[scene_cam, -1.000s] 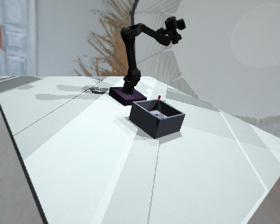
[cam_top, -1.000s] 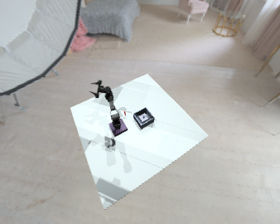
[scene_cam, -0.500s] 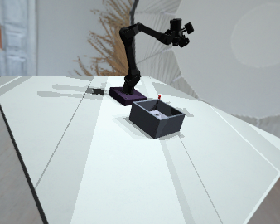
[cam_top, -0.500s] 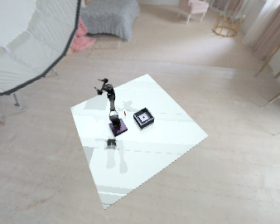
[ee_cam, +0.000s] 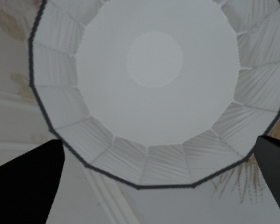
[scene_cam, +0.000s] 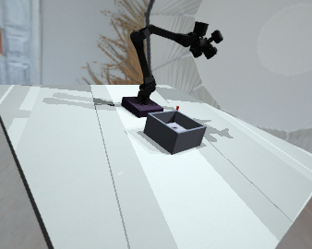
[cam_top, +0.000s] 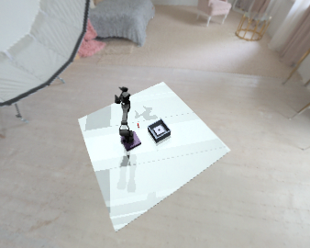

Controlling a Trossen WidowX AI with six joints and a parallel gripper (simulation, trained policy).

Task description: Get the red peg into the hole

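Now: the red peg 2 cm ahead of my gripper tip, 25 cm to the right of it and 39 cm below it. Round my gripper tip: dark box: 16 cm ahead, 46 cm to the right, 40 cm below; grey plate: 16 cm ahead, 46 cm to the right, 38 cm below.
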